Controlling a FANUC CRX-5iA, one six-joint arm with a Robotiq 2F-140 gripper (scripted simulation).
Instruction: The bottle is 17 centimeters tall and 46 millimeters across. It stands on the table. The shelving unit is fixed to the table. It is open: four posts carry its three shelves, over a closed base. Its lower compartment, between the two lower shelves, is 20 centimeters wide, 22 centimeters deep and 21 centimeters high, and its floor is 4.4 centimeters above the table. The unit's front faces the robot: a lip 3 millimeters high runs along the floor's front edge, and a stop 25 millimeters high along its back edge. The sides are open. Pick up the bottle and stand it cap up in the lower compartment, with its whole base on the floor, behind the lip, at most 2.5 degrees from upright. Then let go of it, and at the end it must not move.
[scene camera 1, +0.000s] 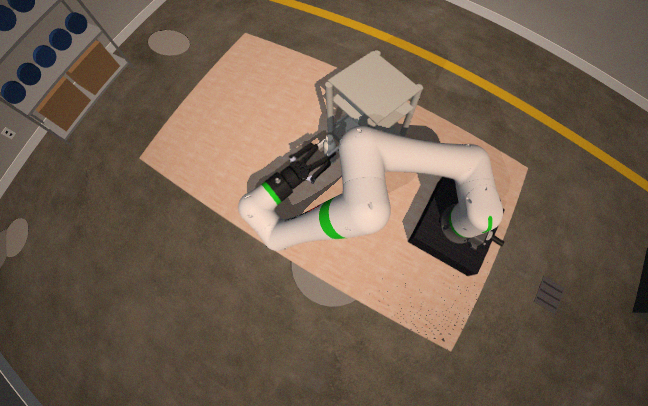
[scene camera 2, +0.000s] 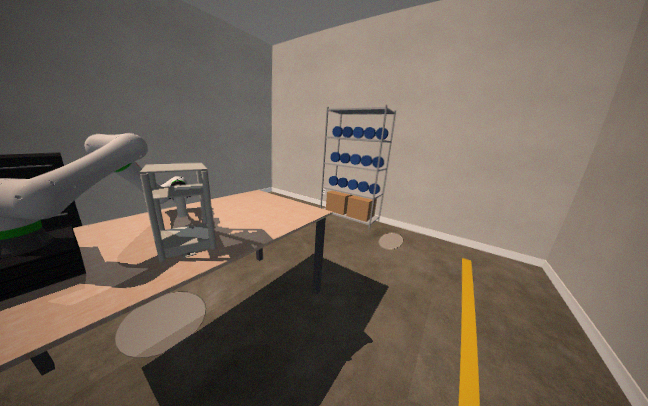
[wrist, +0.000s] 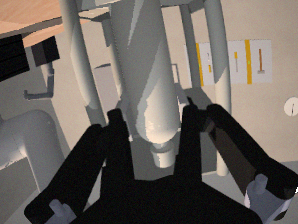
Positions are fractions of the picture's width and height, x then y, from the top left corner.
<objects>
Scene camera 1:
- my gripper: 0.52, 0.35
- grey shelving unit: 0.58, 0.22
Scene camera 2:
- grey shelving unit: 0.28, 0.59
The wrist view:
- my gripper: 0.52, 0.44
</objects>
